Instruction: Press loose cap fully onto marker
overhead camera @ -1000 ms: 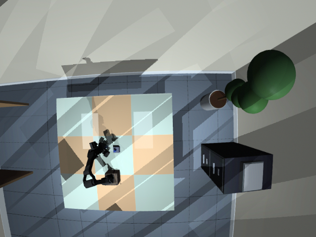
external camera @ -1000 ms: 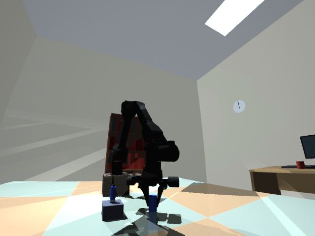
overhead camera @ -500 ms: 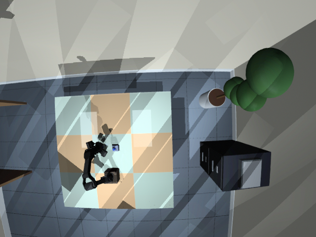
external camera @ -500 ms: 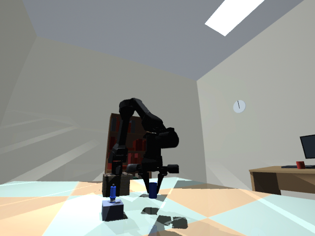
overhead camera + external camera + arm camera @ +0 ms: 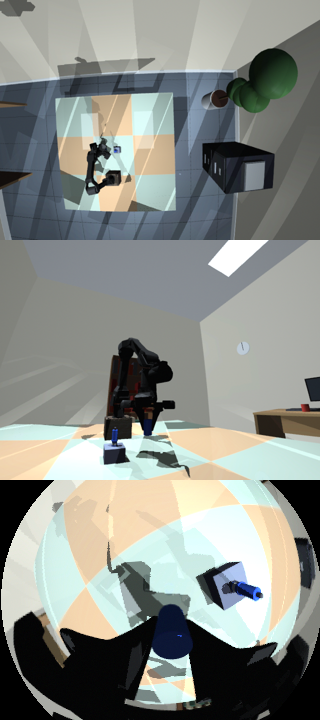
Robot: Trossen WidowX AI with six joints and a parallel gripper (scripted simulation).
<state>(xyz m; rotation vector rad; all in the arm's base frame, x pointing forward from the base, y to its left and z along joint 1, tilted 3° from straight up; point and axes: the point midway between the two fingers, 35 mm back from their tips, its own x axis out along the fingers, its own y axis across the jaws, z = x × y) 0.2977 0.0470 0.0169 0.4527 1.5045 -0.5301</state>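
My gripper tip is 100 mm to the left of the dark holder block, 60 mm above it and 20 mm past it. The rest, counted from my gripper tip: blue cap 10 mm above.
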